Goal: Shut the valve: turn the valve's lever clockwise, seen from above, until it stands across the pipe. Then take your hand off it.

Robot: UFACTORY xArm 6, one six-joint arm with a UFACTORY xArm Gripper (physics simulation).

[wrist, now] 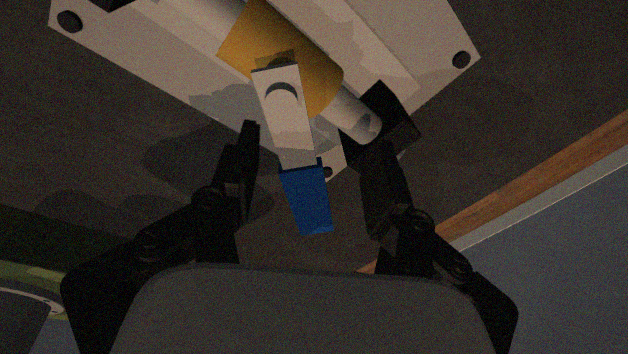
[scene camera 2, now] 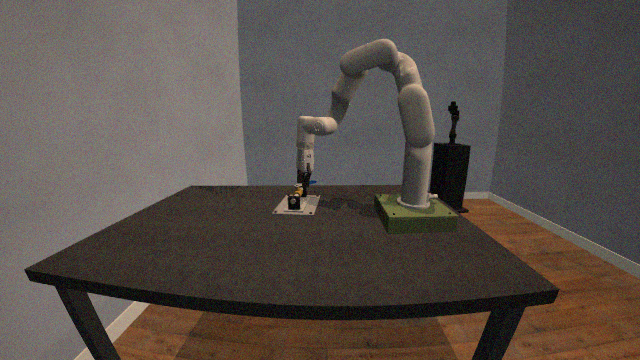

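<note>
The valve's yellow body point(scene camera 2: 299, 191) point(wrist: 295, 50) sits on a pale pipe point(wrist: 352, 116) over a light base plate point(scene camera 2: 314, 204) point(wrist: 430, 30). Its lever, with a pale arm point(wrist: 287, 117) and a blue handle point(scene camera 2: 313, 182) point(wrist: 307, 200), stands at a slant to the pipe, neither along it nor squarely across it. My gripper point(scene camera 2: 304, 184) point(wrist: 315, 151) is open and points down over the lever end of the valve. In the wrist view, the blue handle lies between the two fingers with a gap on each side; nothing is gripped.
A black pipe support point(scene camera 2: 294, 202) stands at the plate's near end; another point(wrist: 400, 117) shows close to the right finger in the wrist view. The green base block point(scene camera 2: 422, 223) stands on the dark table point(scene camera 2: 280, 260), to the right. A black pedestal point(scene camera 2: 450, 172) stands behind it.
</note>
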